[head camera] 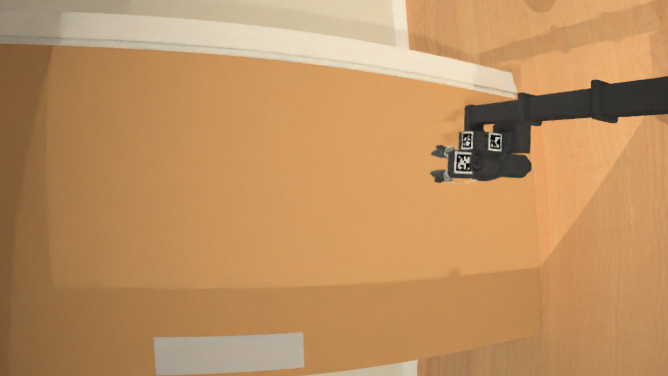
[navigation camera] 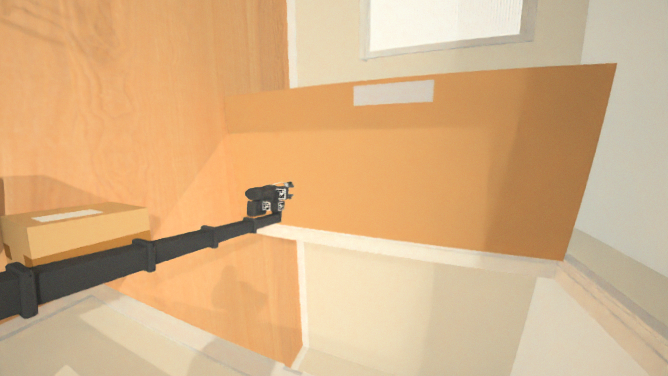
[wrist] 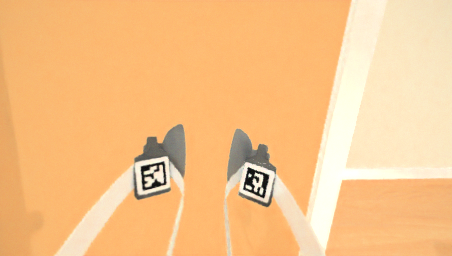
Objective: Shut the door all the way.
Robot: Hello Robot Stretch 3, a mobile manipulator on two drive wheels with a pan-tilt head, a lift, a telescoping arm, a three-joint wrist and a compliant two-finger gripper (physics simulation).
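Places are measured from the robot's base along level axes (x right, y ahead, z up), in metres.
Where they show: gripper, fingertip midpoint: [head camera: 434, 163] [navigation camera: 292, 190].
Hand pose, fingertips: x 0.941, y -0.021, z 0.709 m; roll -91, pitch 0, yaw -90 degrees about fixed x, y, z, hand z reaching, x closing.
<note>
Things, the pixels of their top centre, and the offset from my fingertips. "spot": a spot on its surface instead. Level surfaces: height alone.
- wood floor at its surface level: dz -0.708 m
- cardboard box at its top centre: [navigation camera: 102, 248] dx -0.546, dy -0.207, dz -0.430 m
- window at a spot on its surface: [navigation camera: 445, 25] spot: dx +1.007, dy +1.369, dz +0.771 m
The door [head camera: 250, 175] [navigation camera: 425, 170] [wrist: 210, 60] is a broad, flat orange panel with a pale rectangular plate [head camera: 229, 354] [navigation camera: 393, 93] on it. A white strip [head camera: 250, 47] [navigation camera: 400, 246] [wrist: 345, 115] runs along one side of it. The door stands at an angle out over the wood floor. My gripper [head camera: 435, 164] [navigation camera: 292, 191] [wrist: 208, 145] is open and empty. It is in front of the door's face, near the floor-side end and the white strip. The fingers point along or toward the panel; whether they touch it cannot be told.
My extended arm [head camera: 565, 106] [navigation camera: 100, 266] reaches over the wood floor [head camera: 600, 240] [navigation camera: 150, 90]. A cardboard box [navigation camera: 90, 230] lies on the floor behind the arm in the navigation view. Pale walls and white trim [navigation camera: 200, 327] border the floor. A window [navigation camera: 445, 25] shows at the top.
</note>
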